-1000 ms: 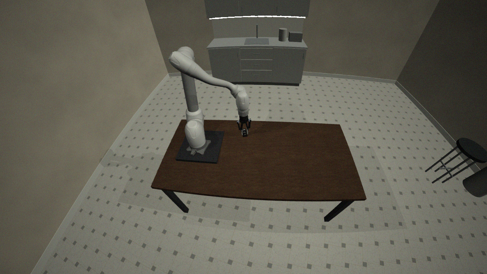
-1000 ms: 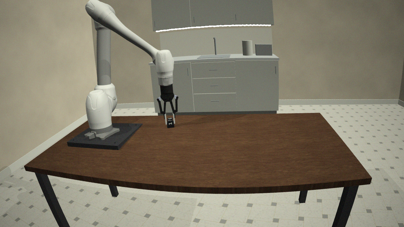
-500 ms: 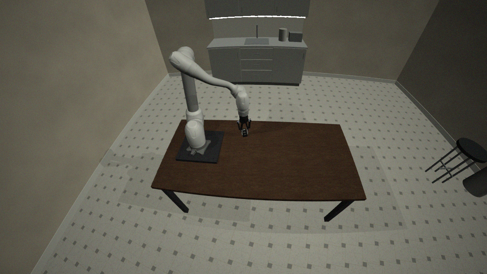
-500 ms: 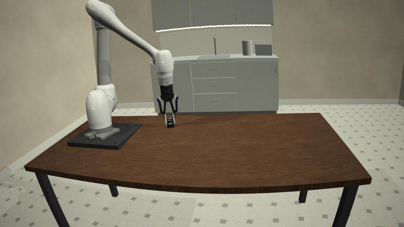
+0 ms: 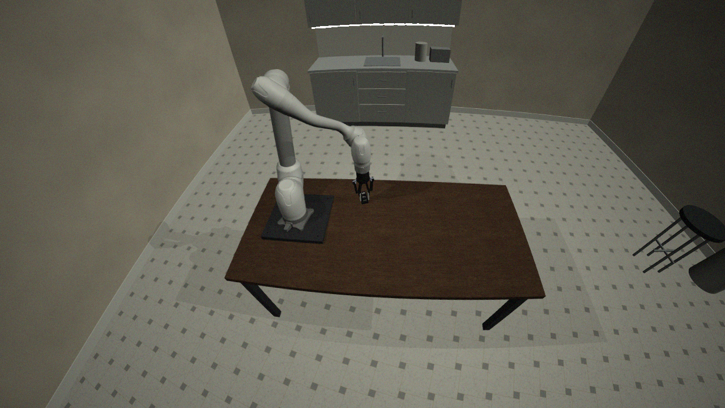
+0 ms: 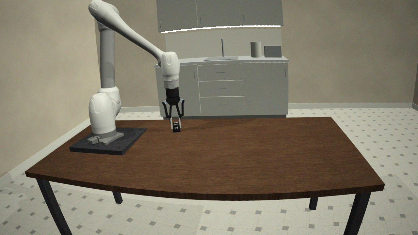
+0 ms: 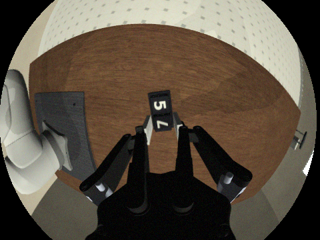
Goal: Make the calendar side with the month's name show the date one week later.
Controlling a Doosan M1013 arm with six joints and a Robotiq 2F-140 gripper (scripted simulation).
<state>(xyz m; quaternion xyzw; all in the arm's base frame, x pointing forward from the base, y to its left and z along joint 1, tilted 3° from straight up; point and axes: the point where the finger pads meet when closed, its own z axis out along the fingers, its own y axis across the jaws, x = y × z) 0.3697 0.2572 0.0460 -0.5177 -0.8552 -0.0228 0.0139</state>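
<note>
My hand is 4 cm above the dark tray, 2 cm to the right of it and 1 cm past it.
</note>
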